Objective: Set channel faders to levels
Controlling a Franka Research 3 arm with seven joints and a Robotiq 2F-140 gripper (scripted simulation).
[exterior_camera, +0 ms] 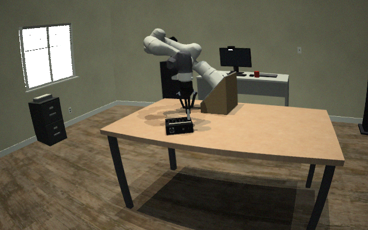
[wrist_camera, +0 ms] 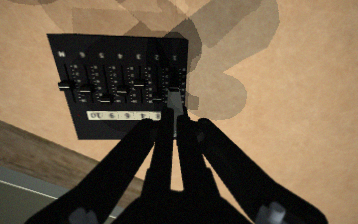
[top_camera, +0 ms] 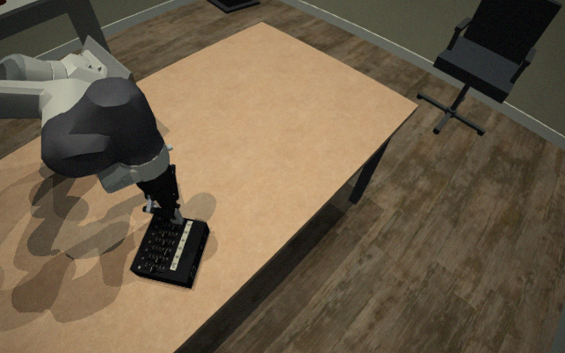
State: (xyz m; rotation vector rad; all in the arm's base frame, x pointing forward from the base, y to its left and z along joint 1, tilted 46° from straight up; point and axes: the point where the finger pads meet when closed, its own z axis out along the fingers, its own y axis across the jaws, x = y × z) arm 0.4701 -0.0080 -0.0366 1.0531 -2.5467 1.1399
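Right now the master fader is 8 cm ahead of my hand, 11 cm to the right of it and 3 cm below it.
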